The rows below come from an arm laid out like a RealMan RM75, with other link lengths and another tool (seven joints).
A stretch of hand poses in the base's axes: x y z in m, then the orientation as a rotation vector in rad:
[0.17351 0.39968 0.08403 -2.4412 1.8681 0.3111]
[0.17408 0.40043 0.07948 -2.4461 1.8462 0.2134]
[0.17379 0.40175 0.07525 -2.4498 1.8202 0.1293]
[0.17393 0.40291 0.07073 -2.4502 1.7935 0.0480]
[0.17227 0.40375 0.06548 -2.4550 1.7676 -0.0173]
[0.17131 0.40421 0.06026 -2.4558 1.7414 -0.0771]
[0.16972 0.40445 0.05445 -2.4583 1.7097 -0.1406]
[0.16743 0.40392 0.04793 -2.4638 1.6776 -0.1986]
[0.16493 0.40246 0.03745 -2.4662 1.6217 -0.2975]
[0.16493 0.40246 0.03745 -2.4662 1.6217 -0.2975]
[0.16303 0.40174 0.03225 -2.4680 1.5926 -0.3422]
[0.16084 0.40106 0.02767 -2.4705 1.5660 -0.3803]
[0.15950 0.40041 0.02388 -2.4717 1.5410 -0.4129]
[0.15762 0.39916 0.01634 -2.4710 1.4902 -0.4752]
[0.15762 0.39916 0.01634 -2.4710 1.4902 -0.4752]
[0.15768 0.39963 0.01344 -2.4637 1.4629 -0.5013]
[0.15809 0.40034 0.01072 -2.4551 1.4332 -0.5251]
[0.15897 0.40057 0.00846 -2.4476 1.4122 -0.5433]
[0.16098 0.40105 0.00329 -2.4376 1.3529 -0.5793]
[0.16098 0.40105 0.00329 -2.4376 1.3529 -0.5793]
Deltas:
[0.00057 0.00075 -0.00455 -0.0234 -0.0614 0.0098]
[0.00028 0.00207 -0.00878 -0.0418 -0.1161 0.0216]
[0.00042 0.00323 -0.01330 -0.0589 -0.1702 0.0327]
[-0.00124 0.00407 -0.01855 -0.0747 -0.2126 0.0460]
[-0.00220 0.00453 -0.02377 -0.0869 -0.2536 0.0579]
[-0.00379 0.00477 -0.02958 -0.1004 -0.2972 0.0736]
[-0.00608 0.00424 -0.03610 -0.1144 -0.3362 0.0911]
[-0.00858 0.00278 -0.04658 -0.1364 -0.4052 0.1190]
[-0.00858 0.00278 -0.04658 -0.1364 -0.4052 0.1190]
[-0.01048 0.00206 -0.05178 -0.1463 -0.4370 0.1342]
[-0.01267 0.00138 -0.05636 -0.1551 -0.4640 0.1487]
[-0.01401 0.00073 -0.06015 -0.1616 -0.4883 0.1619]
[-0.01589 -0.00052 -0.06769 -0.1722 -0.5368 0.1877]
[-0.01589 -0.00052 -0.06769 -0.1722 -0.5368 0.1877]
[-0.01583 -0.00005 -0.07059 -0.1704 -0.5632 0.1988]
[-0.01542 0.00066 -0.07331 -0.1660 -0.5902 0.2107]
[-0.01454 0.00089 -0.07557 -0.1630 -0.6106 0.2186]
[-0.01253 0.00137 -0.08074 -0.1536 -0.6551 0.2465]
[-0.01253 0.00137 -0.08074 -0.1536 -0.6551 0.2465]

